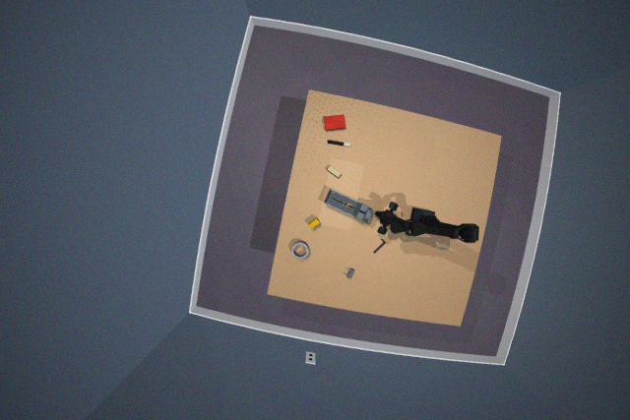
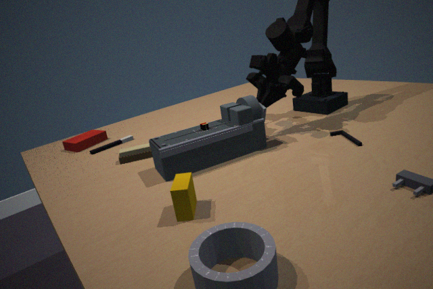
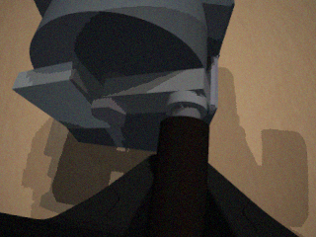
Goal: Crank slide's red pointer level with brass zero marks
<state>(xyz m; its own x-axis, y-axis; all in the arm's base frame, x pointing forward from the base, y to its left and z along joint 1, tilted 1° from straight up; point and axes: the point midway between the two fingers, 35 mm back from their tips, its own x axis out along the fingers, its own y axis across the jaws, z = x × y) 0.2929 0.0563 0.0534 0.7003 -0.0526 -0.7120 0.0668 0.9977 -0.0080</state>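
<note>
My gripper tip is now 170 mm short of the red pointer, 20 mm to the right of it and 10 mm below it. Also, from my gripper tip: black hex key (130 mm behind, 170 mm to the left, 70 mm below); black crank handle (20 mm behind, 20 mm above); tan block (300 mm ahead, 140 mm to the right, 60 mm below).
</note>
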